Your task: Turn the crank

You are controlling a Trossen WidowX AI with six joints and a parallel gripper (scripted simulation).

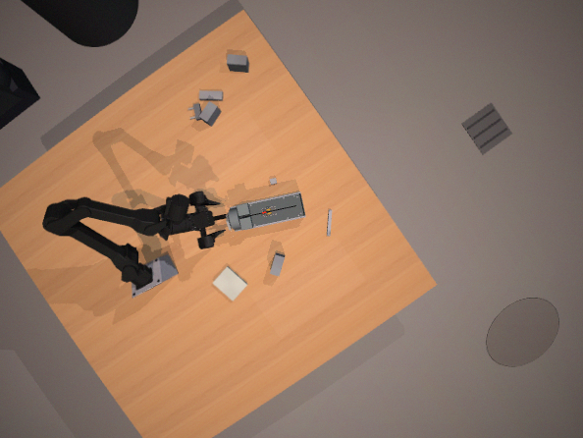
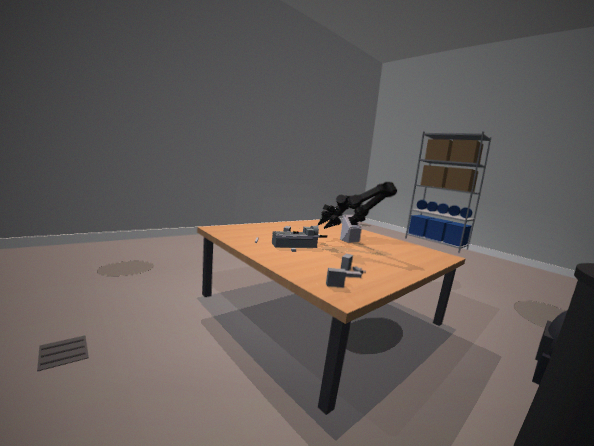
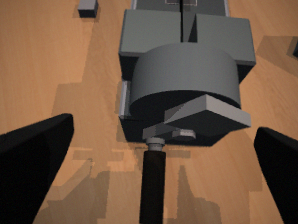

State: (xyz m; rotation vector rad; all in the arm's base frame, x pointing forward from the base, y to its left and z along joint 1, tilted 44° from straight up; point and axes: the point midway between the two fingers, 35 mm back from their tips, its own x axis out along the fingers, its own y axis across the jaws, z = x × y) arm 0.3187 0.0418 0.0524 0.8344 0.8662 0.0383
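Right now my gripper tip is 130 mm short of the red pointer, 50 mm to the left of it and 40 mm above it. Also, from my gripper tip: white square plate 230 mm to the right, 120 mm behind, 110 mm below; then small grey cube 210 mm ahead, 120 mm below, 40 mm to the left; then dark crank handle 60 mm below, 20 mm behind, 10 mm to the left.
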